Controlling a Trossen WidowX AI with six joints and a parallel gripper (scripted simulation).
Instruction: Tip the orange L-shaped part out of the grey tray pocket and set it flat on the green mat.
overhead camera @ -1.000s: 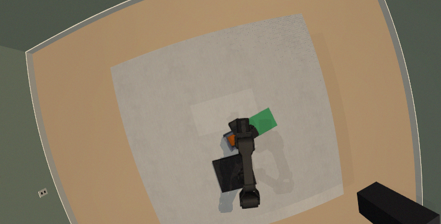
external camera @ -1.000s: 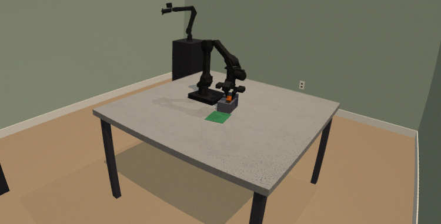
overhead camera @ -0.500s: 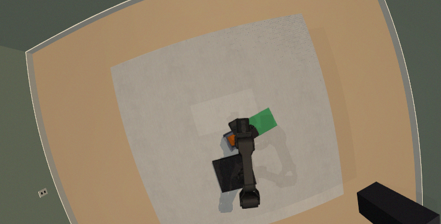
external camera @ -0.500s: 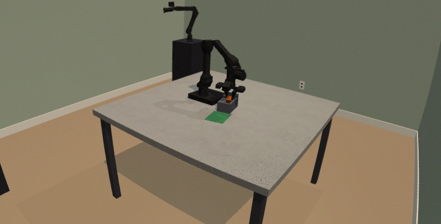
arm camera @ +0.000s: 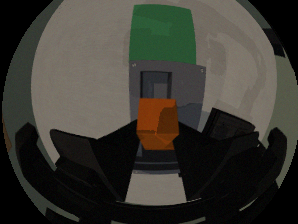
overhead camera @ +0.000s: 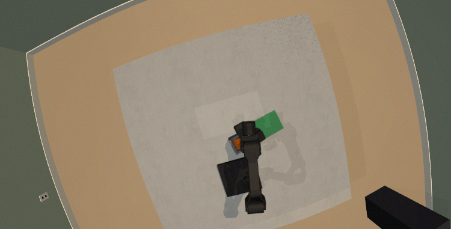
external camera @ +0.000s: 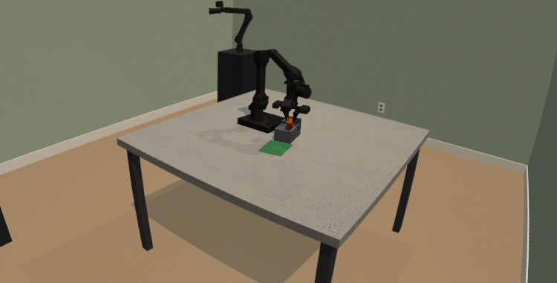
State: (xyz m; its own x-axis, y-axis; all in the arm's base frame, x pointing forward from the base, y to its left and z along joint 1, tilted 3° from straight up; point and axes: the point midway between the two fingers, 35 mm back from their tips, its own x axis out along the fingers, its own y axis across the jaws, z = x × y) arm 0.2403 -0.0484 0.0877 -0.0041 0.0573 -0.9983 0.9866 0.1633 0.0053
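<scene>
Right now my gripper tip is 1 cm short of the green mat, 14 cm to the left of it and 10 cm above it. Also, from my gripper tip: orange L-shaped part: 2 cm behind, 3 cm to the left, 3 cm below.
</scene>
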